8 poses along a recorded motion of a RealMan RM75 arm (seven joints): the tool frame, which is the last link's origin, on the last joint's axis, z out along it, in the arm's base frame.
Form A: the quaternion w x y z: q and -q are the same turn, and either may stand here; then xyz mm.
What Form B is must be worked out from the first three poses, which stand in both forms.
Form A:
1: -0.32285, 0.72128, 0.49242, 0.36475, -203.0, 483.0, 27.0
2: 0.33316, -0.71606, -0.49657, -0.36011, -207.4, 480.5, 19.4
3: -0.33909, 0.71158, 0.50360, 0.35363, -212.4, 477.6, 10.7
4: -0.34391, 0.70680, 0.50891, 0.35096, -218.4, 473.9, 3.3
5: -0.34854, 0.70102, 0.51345, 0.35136, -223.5, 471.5, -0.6
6: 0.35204, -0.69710, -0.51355, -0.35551, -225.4, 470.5, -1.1
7: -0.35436, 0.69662, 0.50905, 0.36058, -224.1, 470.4, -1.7
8: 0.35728, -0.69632, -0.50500, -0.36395, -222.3, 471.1, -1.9
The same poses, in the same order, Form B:
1: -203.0, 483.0, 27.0, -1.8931, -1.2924, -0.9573
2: -207.4, 480.5, 19.4, -1.8700, -1.2968, -0.9404
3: -212.4, 477.6, 10.7, -1.8529, -1.3114, -0.9208
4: -218.4, 473.9, 3.3, -1.8362, -1.3221, -0.9118
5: -223.5, 471.5, -0.6, -1.8171, -1.3309, -0.9108
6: -225.4, 470.5, -1.1, -1.8039, -1.3289, -0.9200
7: -224.1, 470.4, -1.7, -1.8007, -1.3158, -0.9321
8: -222.3, 471.1, -1.9, -1.7974, -1.3035, -0.9394
